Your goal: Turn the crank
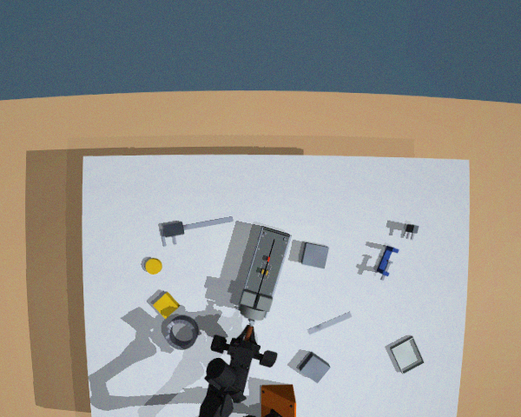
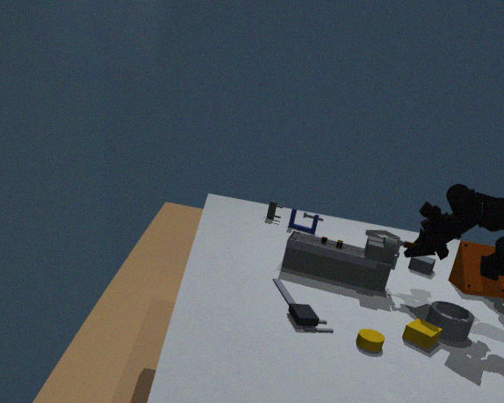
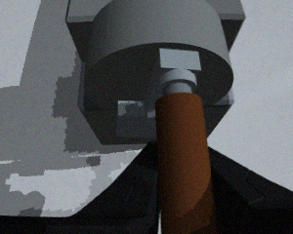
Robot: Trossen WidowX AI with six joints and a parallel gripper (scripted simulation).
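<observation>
The brown crank handle is 2 cm behind my gripper tip and 3 cm above it. Also, from my gripper tip: flat grey bar: 1 cm ahead, 26 cm to the right, 9 cm below; red pointer: 21 cm ahead, 3 cm to the right, 1 cm below; yellow block: 27 cm to the left, 8 cm below.
</observation>
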